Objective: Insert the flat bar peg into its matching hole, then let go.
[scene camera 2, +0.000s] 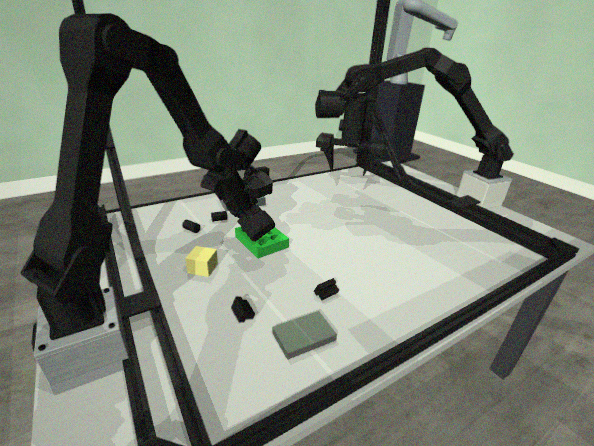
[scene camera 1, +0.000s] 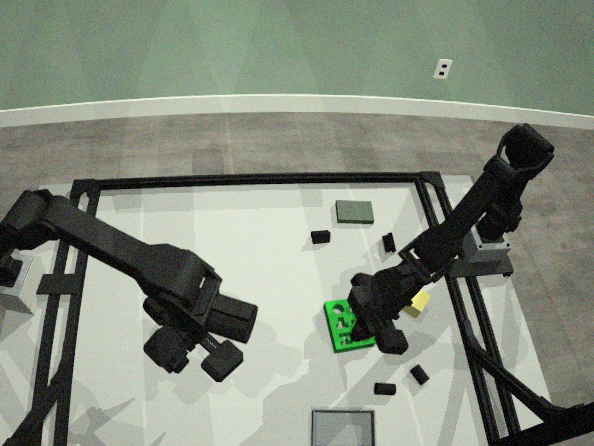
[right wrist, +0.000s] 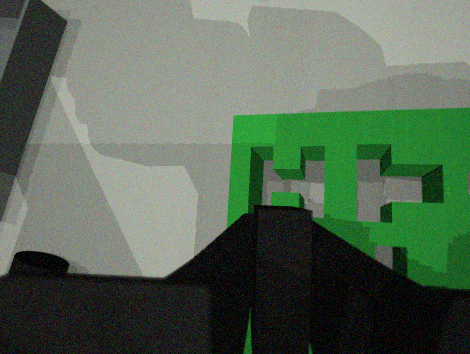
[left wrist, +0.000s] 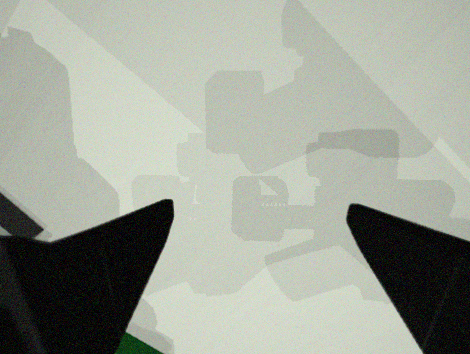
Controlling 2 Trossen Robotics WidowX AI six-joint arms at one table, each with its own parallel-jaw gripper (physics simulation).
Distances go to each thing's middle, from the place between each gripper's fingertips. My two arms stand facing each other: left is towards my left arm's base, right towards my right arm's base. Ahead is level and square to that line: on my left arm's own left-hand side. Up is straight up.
Right now my left hand is 250 mm to the left of the grey tray (scene camera 1: 322,419), 170 mm past it and 90 mm above it. Round my left hand: yellow cube (scene camera 2: 202,261) (470 mm to the right, 80 mm below, 80 mm ahead); grey flat plate (scene camera 2: 295,337) (400 mm to the right, 340 mm ahead, 100 mm below); green hole block (scene camera 1: 347,318) (310 mm to the right, 90 mm below, 50 mm ahead).
I see my right gripper 40 mm short of the green hole block and 20 mm above it. From my right hand the other things lie so: yellow cube 160 mm to the right, 60 mm ahead, 10 mm below; then grey tray 180 mm behind, 60 mm to the left, 20 mm below; then grey flat plate 330 mm ahead, 90 mm to the right, 20 mm below.
